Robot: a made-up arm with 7 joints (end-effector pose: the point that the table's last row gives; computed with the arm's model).
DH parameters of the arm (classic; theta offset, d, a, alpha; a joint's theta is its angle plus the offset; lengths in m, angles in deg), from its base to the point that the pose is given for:
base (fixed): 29.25 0 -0.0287 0
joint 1: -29.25 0.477 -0.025 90
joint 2: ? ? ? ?
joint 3: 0 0.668 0.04 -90
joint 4: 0 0.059 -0.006 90
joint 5: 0 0.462 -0.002 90
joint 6: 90 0.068 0.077 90
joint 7: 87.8 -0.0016 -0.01 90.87
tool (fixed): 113.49 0.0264 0 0
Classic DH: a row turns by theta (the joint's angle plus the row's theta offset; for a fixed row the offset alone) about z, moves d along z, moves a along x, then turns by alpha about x.
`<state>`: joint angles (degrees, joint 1 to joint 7).
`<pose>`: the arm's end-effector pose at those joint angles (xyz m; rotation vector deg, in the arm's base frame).
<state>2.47 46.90 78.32 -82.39 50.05 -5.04 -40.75</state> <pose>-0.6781 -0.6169 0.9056 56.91 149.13 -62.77</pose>
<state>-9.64 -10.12 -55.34 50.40 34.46 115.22 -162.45</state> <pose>0.2356 -0.4769 1.3786 -109.34 78.26 -88.50</pose>
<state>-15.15 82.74 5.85 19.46 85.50 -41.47 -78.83</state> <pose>-1.1050 0.3148 0.8577 -158.77 -9.52 43.53</pose>
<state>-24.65 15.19 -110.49 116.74 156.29 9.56 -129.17</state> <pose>-0.4499 -0.4577 0.8567 -34.10 -54.52 -67.33</pose>
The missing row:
joint 2: 0 0.089 0.002 -90
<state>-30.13 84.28 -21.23 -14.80 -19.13 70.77 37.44</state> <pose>-1.0180 0.5695 0.4045 -69.25 -159.70 -7.67</pose>
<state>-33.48 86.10 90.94 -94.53 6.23 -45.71 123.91</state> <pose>-0.9202 -0.0987 0.5639 27.59 25.80 124.44</pose>
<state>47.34 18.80 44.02 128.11 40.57 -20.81 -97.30</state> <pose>-0.1028 0.2492 0.8690 54.83 -44.19 -110.40</pose>
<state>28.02 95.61 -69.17 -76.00 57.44 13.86 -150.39</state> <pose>-0.9189 -0.1158 0.2508 -54.08 35.17 -154.19</pose>
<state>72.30 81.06 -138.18 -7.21 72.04 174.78 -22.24</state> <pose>-0.2136 -1.0529 0.6408 9.98 115.65 129.62</pose>
